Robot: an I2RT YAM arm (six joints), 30 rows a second.
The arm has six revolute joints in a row. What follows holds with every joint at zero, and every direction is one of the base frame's.
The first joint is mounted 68 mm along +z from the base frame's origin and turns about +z.
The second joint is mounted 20 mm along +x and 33.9 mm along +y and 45.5 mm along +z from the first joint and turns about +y.
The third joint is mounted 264 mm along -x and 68.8 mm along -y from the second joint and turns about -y.
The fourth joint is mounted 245 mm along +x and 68.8 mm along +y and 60 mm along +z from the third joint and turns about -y.
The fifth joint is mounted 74 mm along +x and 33.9 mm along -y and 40.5 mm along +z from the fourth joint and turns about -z.
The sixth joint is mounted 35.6 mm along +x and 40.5 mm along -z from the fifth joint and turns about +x.
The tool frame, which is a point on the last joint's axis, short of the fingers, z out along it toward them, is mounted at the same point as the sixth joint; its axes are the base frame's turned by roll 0, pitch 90 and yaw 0 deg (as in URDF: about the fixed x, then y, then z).
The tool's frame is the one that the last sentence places.
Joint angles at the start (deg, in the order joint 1, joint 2, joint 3, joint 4, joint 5, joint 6):
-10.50, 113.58, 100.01, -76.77, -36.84, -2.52
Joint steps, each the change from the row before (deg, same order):
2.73, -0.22, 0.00, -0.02, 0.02, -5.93
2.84, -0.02, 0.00, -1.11, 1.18, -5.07
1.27, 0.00, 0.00, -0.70, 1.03, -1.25
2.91, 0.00, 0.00, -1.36, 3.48, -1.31
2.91, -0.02, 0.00, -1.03, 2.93, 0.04
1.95, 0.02, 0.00, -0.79, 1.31, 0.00
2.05, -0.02, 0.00, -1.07, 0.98, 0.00
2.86, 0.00, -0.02, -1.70, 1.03, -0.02
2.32, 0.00, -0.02, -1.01, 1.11, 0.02
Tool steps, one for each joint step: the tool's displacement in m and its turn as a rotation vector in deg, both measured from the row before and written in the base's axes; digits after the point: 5 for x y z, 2 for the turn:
0.00128, 0.01797, 0.00136, -0.60, -3.71, 7.48
-0.00107, 0.01826, -0.00029, -1.33, -1.77, 6.94
-0.00114, 0.00787, -0.00033, -1.00, 0.06, 2.32
-0.00284, 0.01720, -0.00106, -3.40, 0.78, 4.17
-0.00310, 0.01716, -0.00065, -2.94, 0.99, 3.07
-0.00264, 0.01168, -0.00038, -1.35, 0.74, 2.06
-0.00372, 0.01228, 0.00005, -1.07, 0.96, 2.15
-0.00624, 0.01690, 0.00003, -1.24, 1.56, 3.00
-0.00496, 0.01333, -0.00009, -1.27, 0.83, 2.46

